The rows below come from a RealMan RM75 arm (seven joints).
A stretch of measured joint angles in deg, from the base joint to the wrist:
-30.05 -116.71 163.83 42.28 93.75 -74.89 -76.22
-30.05 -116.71 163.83 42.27 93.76 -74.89 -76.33
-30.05 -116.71 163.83 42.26 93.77 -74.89 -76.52
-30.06 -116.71 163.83 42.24 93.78 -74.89 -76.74
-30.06 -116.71 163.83 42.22 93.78 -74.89 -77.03
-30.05 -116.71 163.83 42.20 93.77 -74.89 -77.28
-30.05 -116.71 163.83 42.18 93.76 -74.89 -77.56
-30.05 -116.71 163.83 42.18 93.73 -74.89 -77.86
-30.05 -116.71 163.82 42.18 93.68 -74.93 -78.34
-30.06 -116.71 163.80 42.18 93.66 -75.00 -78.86
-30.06 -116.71 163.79 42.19 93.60 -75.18 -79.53
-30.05 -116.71 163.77 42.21 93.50 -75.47 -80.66
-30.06 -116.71 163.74 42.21 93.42 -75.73 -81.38
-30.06 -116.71 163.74 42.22 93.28 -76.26 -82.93
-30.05 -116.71 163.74 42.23 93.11 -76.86 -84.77
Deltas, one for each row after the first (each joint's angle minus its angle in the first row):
0.00 0.00 0.00 -0.01 0.01 0.00 -0.11
0.00 0.00 0.00 -0.02 0.02 0.00 -0.30
-0.01 0.00 0.00 -0.04 0.03 0.00 -0.52
-0.01 0.00 0.00 -0.06 0.03 0.00 -0.81
0.00 0.00 0.00 -0.08 0.02 0.00 -1.06
0.00 0.00 0.00 -0.10 0.01 0.00 -1.34
0.00 0.00 0.00 -0.10 -0.02 0.00 -1.64
0.00 0.00 -0.01 -0.10 -0.07 -0.04 -2.12
-0.01 0.00 -0.03 -0.10 -0.09 -0.11 -2.64
-0.01 0.00 -0.04 -0.09 -0.15 -0.29 -3.31
0.00 0.00 -0.06 -0.07 -0.25 -0.58 -4.44
-0.01 0.00 -0.09 -0.07 -0.33 -0.84 -5.16
-0.01 0.00 -0.09 -0.06 -0.47 -1.37 -6.71
0.00 0.00 -0.09 -0.05 -0.64 -1.97 -8.55

